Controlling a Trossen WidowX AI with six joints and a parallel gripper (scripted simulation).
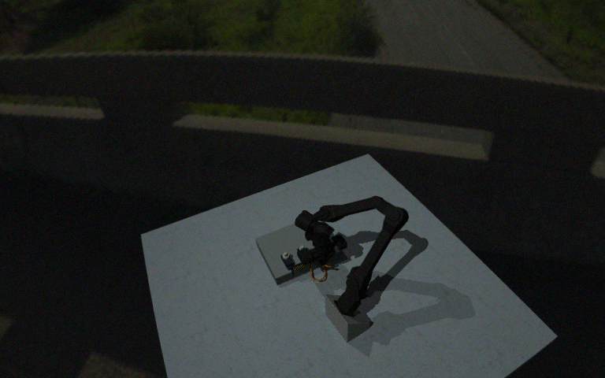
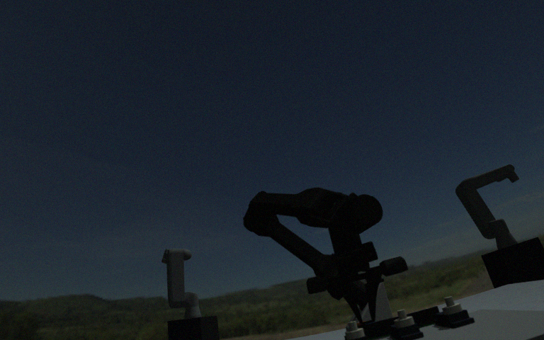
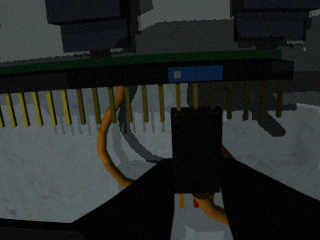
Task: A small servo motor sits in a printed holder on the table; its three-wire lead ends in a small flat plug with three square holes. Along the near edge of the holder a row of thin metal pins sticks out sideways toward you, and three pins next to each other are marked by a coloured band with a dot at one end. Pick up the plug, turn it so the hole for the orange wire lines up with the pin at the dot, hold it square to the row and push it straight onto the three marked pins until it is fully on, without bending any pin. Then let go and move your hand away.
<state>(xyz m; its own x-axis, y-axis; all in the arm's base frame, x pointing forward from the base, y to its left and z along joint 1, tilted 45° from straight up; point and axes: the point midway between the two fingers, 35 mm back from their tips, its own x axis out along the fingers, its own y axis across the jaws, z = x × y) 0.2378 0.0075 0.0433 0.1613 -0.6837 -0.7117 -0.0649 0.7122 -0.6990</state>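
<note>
The blue band lies 40 mm ahead of my gripper tip. From my gripper tip the other things lie so: grey holder (190 mm ahead, 60 mm to the left, 50 mm below).
</note>
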